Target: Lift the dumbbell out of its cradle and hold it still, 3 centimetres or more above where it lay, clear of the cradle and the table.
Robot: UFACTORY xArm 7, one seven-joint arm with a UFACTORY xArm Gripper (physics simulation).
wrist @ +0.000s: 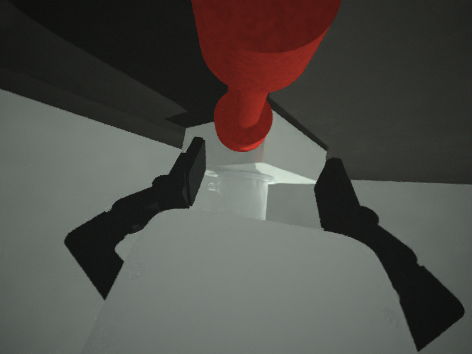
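Pixels of known places: gripper, fingertip midpoint: (262,163); arm's base at its link origin: (246,176).
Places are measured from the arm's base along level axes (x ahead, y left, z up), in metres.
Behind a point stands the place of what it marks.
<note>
The red dumbbell (257,55) @[z -0.010, x 0.180, y 0.306 m] shows at the top centre of the wrist view. Its wide end is large and cut off by the top edge. A short neck leads down to its smaller-looking round end, which lies between the two fingertips in the picture. My gripper (262,163) @[z 0.026, x 0.160, y 0.246 m] is open, with one black finger to the left of that round end and one to the right, both apart from it. Nothing is held. How far the dumbbell is from the fingertips in depth is hard to tell. I cannot make out the cradle in this view.
A pale block (295,142) @[z -0.058, x 0.114, y 0.046 m] shows behind the dumbbell's round end, with a whitish cylinder (242,197) @[z 0.048, x 0.023, y 0.041 m] below it in the picture. A dark surface (400,100) @[z -0.082, x 0.247, y 0.108 m] fills the upper right, and its edge runs above a pale grey floor (60,160).
</note>
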